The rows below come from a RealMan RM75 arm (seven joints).
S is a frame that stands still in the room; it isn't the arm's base.
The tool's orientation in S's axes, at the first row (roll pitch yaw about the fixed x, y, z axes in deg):
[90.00, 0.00, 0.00]
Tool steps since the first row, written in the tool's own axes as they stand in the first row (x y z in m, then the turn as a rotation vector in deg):
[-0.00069, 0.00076, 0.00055, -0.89, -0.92, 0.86]
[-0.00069, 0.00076, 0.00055, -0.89, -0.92, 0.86]
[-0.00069, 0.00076, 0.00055, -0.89, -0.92, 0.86]
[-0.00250, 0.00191, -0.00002, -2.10, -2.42, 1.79]
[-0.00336, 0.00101, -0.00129, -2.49, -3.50, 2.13]
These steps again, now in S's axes. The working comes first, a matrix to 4 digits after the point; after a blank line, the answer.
The tool's axes in the first row as the columns of a matrix, in S's axes (used below as rounded here):
[1.0000, 0.0000, 0.0000]
[0.0000, 0.0000, -1.0000]
[0.0000, 1.0000, 0.0000]

[-0.00069, -0.00055, 0.00076, -0.89, -0.86, -0.92]
[-0.00069, -0.00055, 0.00076, -0.89, -0.86, -0.92]
[-0.00069, -0.00055, 0.00076, -0.89, -0.86, -0.92]
[-0.00250, 0.00002, 0.00191, -2.10, -1.79, -2.42]
[-0.00336, 0.00129, 0.00101, -2.49, -2.13, -3.50]

